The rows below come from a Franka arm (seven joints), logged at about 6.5 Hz.
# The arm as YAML. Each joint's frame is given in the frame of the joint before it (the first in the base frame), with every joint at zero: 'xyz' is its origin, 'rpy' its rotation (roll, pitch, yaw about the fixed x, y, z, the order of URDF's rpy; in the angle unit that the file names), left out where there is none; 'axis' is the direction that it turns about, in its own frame. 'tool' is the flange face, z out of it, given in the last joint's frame.
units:
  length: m
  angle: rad
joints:
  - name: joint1
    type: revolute
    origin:
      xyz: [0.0, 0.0, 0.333]
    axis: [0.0, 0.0, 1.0]
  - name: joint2
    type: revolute
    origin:
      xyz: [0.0, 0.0, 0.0]
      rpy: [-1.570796, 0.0, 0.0]
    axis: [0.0, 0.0, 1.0]
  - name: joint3
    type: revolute
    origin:
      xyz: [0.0, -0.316, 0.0]
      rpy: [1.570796, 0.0, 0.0]
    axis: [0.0, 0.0, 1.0]
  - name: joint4
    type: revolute
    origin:
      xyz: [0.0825, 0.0, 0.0]
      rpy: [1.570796, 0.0, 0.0]
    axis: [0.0, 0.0, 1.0]
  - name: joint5
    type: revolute
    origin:
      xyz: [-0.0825, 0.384, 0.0]
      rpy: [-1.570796, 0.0, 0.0]
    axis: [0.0, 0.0, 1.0]
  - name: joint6
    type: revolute
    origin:
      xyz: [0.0, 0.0, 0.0]
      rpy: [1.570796, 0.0, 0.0]
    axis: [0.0, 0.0, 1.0]
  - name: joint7
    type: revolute
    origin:
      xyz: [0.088, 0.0, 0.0]
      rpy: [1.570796, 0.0, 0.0]
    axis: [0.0, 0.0, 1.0]
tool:
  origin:
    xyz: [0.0, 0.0, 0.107]
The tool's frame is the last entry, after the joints.
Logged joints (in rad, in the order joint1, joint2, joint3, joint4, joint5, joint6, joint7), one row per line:
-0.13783, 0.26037, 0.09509, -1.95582, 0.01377, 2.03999, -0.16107
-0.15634, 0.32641, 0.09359, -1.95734, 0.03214, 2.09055, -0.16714
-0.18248, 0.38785, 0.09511, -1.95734, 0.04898, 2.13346, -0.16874
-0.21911, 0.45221, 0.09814, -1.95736, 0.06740, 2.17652, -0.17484
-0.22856, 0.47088, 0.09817, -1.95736, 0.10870, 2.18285, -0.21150
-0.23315, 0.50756, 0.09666, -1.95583, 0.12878, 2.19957, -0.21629
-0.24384, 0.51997, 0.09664, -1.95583, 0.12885, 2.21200, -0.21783
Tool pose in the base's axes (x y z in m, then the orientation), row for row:
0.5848, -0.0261, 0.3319, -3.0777, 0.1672, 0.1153
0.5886, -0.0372, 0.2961, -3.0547, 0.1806, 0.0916
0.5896, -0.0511, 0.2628, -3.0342, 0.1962, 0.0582
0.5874, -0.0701, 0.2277, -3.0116, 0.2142, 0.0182
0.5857, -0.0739, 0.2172, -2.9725, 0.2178, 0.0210
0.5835, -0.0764, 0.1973, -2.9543, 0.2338, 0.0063
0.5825, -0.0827, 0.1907, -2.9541, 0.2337, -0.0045
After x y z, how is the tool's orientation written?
As angles about the fixed x, y, z axes (roll, pitch, yaw), in radians.
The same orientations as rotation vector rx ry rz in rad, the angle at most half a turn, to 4 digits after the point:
-3.0718, -0.1690, 0.2630
-3.0477, -0.1277, 0.2820
-3.0245, -0.0720, 0.3023
-2.9968, -0.0063, 0.3239
-2.9579, -0.0037, 0.3260
-2.9360, 0.0231, 0.3456
-2.9345, 0.0390, 0.3439

